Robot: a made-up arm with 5 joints.
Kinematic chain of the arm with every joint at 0, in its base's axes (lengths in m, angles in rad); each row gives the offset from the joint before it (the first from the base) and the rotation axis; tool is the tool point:
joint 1: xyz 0 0 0.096 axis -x
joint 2: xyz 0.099 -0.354 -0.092 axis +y
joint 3: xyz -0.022 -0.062 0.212 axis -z
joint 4: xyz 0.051 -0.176 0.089 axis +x
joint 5: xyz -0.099 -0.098 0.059 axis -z
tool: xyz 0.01 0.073 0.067
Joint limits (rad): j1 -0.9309..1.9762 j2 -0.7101..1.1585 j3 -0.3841..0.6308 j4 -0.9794..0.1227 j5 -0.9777..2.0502
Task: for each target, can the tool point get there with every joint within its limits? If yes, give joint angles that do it. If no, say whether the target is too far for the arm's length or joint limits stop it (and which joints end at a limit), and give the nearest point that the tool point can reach.
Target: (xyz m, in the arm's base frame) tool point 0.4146 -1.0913 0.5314
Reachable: no: too far | nearest point 0.3311 -0.7305 0.3874 | short by 0.397 m
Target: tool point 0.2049 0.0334 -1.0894
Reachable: no: too far | nearest point 0.5190 -0.4032 -0.4992 | short by 0.799 m
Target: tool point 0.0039 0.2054 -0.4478
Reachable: no: joint limits stop it (at a limit: joint 1, joint 2, joint 3, joint 4) | nearest point -0.2636 -0.3594 -0.1868 | short by 0.677 m
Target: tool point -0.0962 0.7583 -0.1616
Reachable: no: joint limits stop it (at a limit: joint 1, joint 3, joint 5) | nearest point 0.0013 0.5019 0.3689 | short by 0.597 m
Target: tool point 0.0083 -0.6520 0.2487
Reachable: yes | joints -0.3137 0.0857 0.3734 -0.1243 -0.0450
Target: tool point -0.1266 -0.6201 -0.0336
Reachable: yes | joints -0.6937 -0.2274 0.2631 -0.2811 -0.4253
